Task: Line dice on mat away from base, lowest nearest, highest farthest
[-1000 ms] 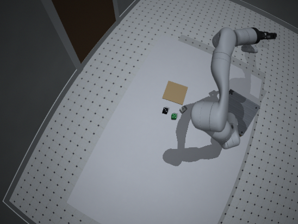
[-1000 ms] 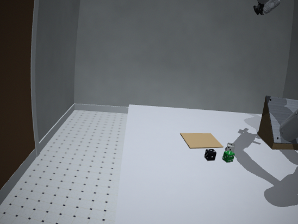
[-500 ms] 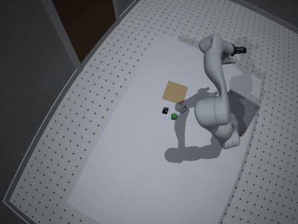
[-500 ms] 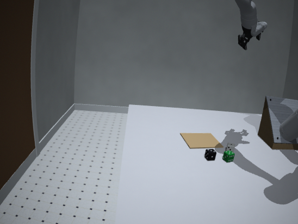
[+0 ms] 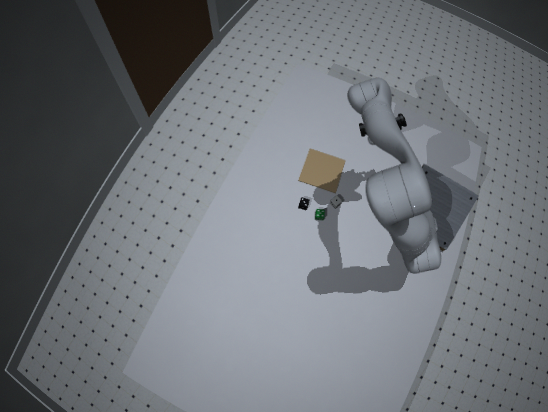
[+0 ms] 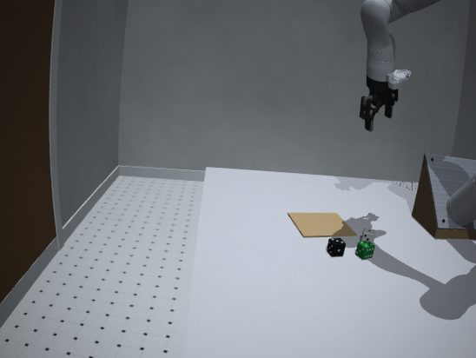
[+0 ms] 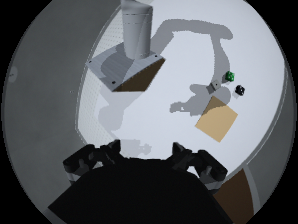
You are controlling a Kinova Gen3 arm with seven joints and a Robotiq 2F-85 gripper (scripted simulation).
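The black die lies 25 cm to the left of my hand, 25 cm below it and 13 cm ahead of it. From my hand the other things lie so: green die 26 cm to the left, 25 cm below, 7 cm ahead; white die 25 cm below, 19 cm to the left, 4 cm ahead; tan mat 26 cm below, 14 cm ahead, 10 cm to the left.
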